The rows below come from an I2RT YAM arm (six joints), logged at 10 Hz.
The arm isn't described. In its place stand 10 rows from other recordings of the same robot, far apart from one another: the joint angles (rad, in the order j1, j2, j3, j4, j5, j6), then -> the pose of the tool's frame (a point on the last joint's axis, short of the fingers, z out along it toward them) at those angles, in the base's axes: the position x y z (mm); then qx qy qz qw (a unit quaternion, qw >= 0).
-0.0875 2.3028 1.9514 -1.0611 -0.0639 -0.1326 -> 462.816 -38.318 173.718 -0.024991 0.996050 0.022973 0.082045
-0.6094 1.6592 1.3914 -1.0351 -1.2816 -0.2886 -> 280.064 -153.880 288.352 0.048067 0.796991 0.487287 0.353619
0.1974 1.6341 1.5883 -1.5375 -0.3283 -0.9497 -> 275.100 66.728 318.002 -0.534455 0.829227 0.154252 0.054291
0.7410 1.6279 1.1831 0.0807 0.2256 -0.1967 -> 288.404 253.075 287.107 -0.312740 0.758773 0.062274 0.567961
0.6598 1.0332 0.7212 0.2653 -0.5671 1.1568 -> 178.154 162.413 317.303 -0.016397 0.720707 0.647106 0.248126
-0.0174 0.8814 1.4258 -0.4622 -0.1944 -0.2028 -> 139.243 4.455 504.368 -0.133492 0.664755 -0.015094 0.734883
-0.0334 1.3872 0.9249 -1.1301 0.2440 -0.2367 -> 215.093 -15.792 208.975 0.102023 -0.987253 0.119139 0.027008
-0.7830 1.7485 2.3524 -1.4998 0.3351 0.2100 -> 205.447 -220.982 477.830 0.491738 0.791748 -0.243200 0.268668
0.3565 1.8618 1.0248 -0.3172 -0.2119 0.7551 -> 323.886 128.609 125.140 0.171181 0.957970 0.196390 0.120092
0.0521 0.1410 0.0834 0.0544 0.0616 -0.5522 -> 116.154 3.863 196.048 -0.189897 0.682302 -0.195744 0.678297
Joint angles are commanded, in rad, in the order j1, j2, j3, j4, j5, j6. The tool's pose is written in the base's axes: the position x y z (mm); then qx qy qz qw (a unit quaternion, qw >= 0). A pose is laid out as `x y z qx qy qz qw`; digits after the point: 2 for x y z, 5 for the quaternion.
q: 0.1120 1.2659 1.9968 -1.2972 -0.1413 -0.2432
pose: 173.65 24.58 514.93 -0.18791 0.85456 0.03026 0.48322
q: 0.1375 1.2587 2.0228 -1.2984 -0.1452 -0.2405
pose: 166.02 28.17 521.96 -0.19807 0.84422 0.03750 0.49664
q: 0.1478 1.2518 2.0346 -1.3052 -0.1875 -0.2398
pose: 160.27 30.57 525.13 -0.21197 0.83676 0.05804 0.50152
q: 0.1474 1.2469 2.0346 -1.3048 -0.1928 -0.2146
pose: 158.24 30.39 525.89 -0.20249 0.83762 0.06634 0.50299
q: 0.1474 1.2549 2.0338 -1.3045 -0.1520 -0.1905
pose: 162.07 29.51 524.47 -0.18264 0.84535 0.05505 0.49899
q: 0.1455 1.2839 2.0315 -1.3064 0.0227 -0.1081
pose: 175.33 24.88 519.18 -0.10515 0.86831 -0.00086 0.48475
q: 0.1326 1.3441 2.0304 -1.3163 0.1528 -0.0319
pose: 199.35 21.12 508.09 -0.03854 0.88863 -0.04521 0.45477
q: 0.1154 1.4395 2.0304 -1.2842 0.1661 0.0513
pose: 238.47 21.72 491.82 0.00631 0.90283 -0.03959 0.42812
